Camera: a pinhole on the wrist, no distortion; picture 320 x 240 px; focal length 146.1 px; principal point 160.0 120.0 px. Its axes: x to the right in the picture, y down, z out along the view. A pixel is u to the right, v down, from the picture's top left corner.
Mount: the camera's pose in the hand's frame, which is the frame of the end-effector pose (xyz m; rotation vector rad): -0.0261 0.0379 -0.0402 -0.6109 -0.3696 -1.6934
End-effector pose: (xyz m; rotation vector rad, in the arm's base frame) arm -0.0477 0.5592 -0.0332 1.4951 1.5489 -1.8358
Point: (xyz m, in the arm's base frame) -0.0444 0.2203 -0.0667
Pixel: 214.0 64.1
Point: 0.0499 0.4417 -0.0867
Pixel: 130.2 74.5
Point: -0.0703 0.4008 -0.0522
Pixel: 252.2 96.5
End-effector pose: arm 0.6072 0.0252 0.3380 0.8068 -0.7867 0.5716
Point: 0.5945 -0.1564 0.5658
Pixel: 266.0 208.3
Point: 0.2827 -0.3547 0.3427
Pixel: 303.1 9.4
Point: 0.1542 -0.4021 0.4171
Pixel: 258.3 27.0
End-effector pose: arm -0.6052 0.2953 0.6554 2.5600 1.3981 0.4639
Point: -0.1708 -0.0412 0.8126
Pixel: outside the picture
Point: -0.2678 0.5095 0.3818
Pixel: 223.0 218.4
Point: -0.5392 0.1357 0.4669
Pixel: 249.3 19.6
